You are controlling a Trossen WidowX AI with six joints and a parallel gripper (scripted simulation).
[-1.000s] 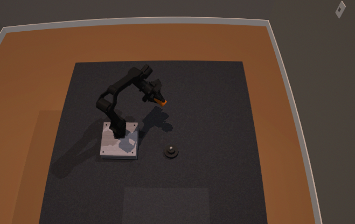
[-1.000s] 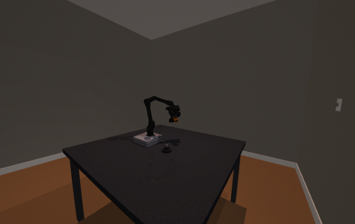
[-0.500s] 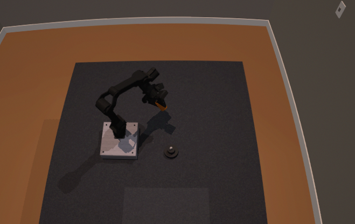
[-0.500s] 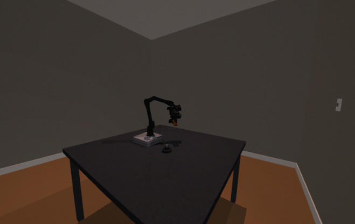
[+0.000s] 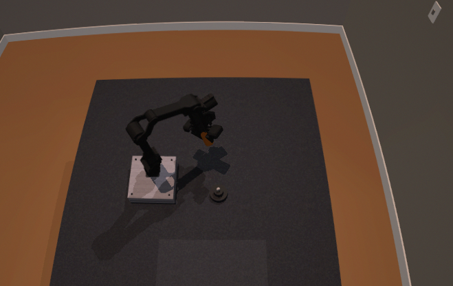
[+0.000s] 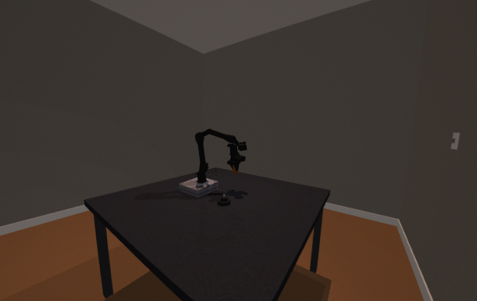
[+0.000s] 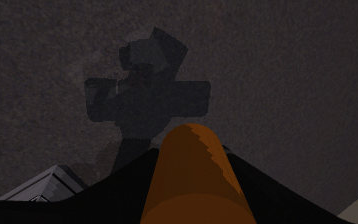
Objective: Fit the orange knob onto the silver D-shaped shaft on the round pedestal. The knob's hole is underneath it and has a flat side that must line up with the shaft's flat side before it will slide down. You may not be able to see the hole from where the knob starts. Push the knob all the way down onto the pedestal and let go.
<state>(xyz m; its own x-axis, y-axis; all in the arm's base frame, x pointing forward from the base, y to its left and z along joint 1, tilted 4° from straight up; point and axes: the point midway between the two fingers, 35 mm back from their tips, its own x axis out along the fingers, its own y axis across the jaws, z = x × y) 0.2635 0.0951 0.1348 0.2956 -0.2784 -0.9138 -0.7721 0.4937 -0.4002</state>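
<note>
Right now my gripper tip is 3 cm below the orange knob, 1 cm to the right of it and 1 cm past it. Round my gripper tip: round pedestal with shaft (19 cm to the right, 14 cm below, 3 cm ahead).
</note>
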